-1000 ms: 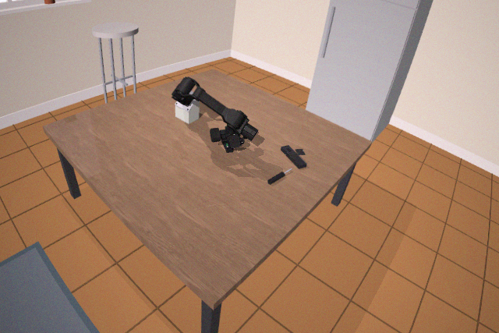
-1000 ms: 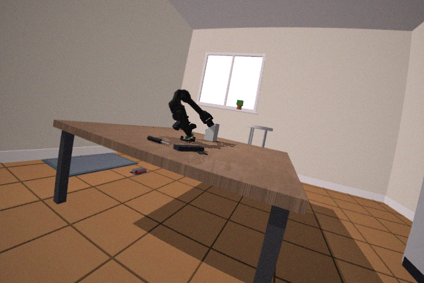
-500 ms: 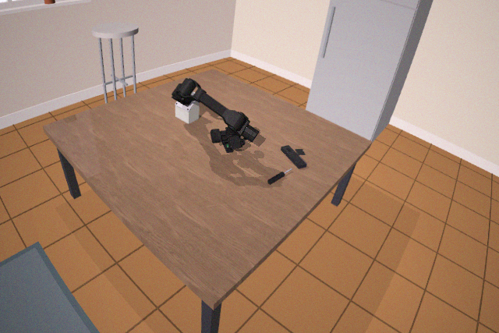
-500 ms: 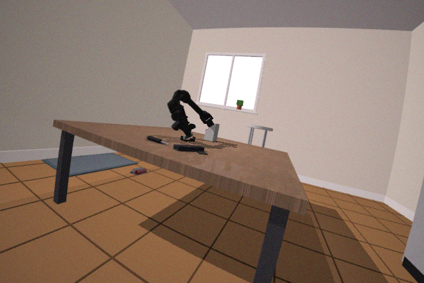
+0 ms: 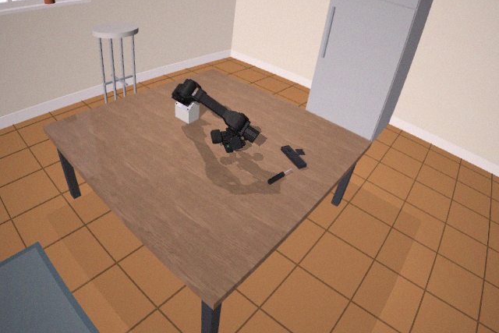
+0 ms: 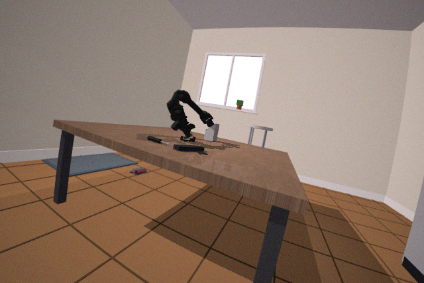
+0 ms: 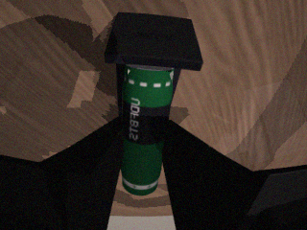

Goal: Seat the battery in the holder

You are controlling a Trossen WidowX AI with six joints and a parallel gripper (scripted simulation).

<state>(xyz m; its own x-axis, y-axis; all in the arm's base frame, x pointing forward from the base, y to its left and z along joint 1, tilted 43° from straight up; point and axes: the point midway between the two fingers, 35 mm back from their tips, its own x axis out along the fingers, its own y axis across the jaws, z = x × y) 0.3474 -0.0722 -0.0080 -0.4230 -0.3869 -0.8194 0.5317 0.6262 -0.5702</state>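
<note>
My gripper tip is 3 cm short of the grey metal contact, 2 cm to the left of it and 1 cm above it. Also, from my gripper tip: black flat device: 28 cm ahead, 16 cm to the left, 1 cm below; then black-handled screwdriver: 31 cm ahead, 1 cm to the left, 1 cm below.
</note>
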